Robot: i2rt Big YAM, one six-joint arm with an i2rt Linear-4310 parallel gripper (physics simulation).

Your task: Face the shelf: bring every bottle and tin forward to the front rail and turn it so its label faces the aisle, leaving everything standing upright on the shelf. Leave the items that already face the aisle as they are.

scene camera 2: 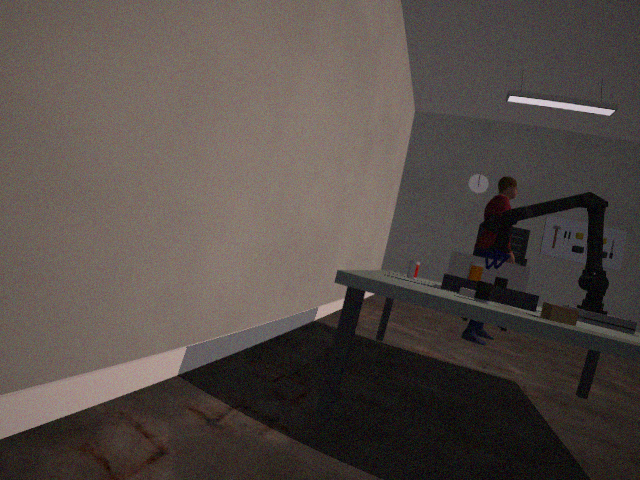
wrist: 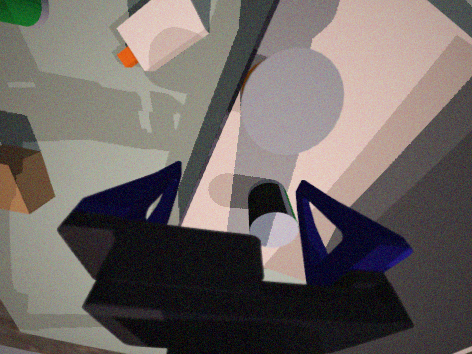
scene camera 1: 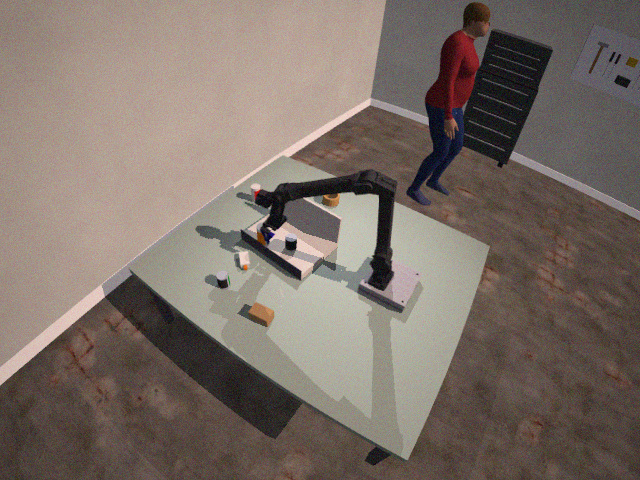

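Pixels of known places: gripper, fingertip midpoint: (scene camera 2: 491, 268) (wrist: 241, 177) (scene camera 1: 271, 234); arm's base at its link origin: (scene camera 2: 591, 311) (scene camera 1: 380, 278).
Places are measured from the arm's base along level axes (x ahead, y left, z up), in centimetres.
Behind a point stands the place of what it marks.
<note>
A large tin (scene camera 1: 261, 235) @[x 56.7, y 15.0, z 6.3 cm] (scene camera 2: 476, 272) @[x 58.1, y 15.2, z 5.0 cm] (wrist: 292, 102) @[x 58.3, y 12.4, z 9.3 cm] with a pale top stands upright close to the front rail. Its orange side shows in scene camera 2; a thin orange edge shows on the rail side in the wrist view. A smaller black tin (scene camera 1: 291, 242) @[x 43.6, y 9.0, z 4.7 cm] (scene camera 2: 500, 282) @[x 46.0, y 9.6, z 3.2 cm] (wrist: 267, 200) @[x 47.5, y 8.5, z 3.3 cm] stands upright on the shelf (scene camera 1: 311, 269) @[x 30.6, y 10.8, z -4.1 cm] (wrist: 400, 40) @[x 66.7, y 1.9, z -1.6 cm], its green strip on the side away from the rail in the wrist view. My gripper (scene camera 1: 268, 231) @[x 51.9, y 13.2, z 8.1 cm] (scene camera 2: 496, 260) @[x 51.9, y 13.2, z 8.1 cm] (wrist: 241, 177) @[x 51.9, y 13.2, z 8.1 cm] is open and empty, pointing down, just above and beside the large tin. It partly hides that tin in scene camera 1.
On the table (scene camera 1: 320, 341) @[x 7.2, y 40.1, z -5.3 cm] outside the shelf are a black tin with green (scene camera 1: 222, 279) @[x 56.7, y 43.0, z 1.5 cm] (scene camera 2: 483, 290) @[x 59.1, y 44.0, z -1.2 cm], a white box with an orange tip (scene camera 1: 244, 259) @[x 59.1, y 25.7, z -2.6 cm] (wrist: 162, 32) @[x 59.6, y 24.7, z -2.5 cm], a brown block (scene camera 1: 261, 314) @[x 32.5, y 45.9, z -0.4 cm] (scene camera 2: 559, 313) @[x 34.9, y 48.0, z -2.6 cm], a red-and-white bottle (scene camera 1: 255, 190) @[x 84.6, y -13.2, z 3.4 cm] and an orange ring-like item (scene camera 1: 330, 202) @[x 48.2, y -35.9, z -2.3 cm]. A person (scene camera 1: 452, 77) stands behind.
</note>
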